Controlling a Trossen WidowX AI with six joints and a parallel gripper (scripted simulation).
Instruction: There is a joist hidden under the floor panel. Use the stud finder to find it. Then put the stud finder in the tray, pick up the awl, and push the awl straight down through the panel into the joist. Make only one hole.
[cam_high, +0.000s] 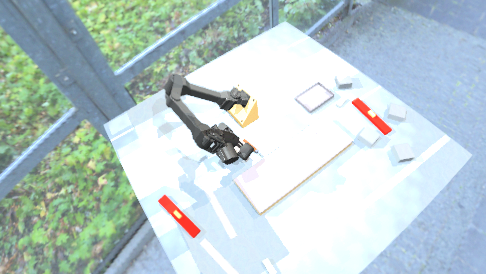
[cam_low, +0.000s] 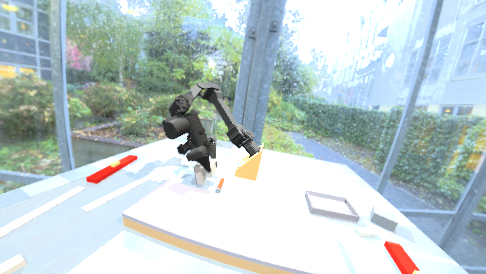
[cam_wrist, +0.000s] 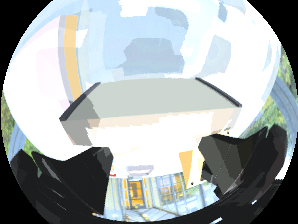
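My gripper tip is now 10 mm to the left of the stud finder and 10 mm past it. Round my gripper tip: tray: 460 mm to the left, 60 mm below, 10 mm behind; awl: 70 mm below, 40 mm to the left, 30 mm ahead; light: 30 mm behind, 10 mm to the left.
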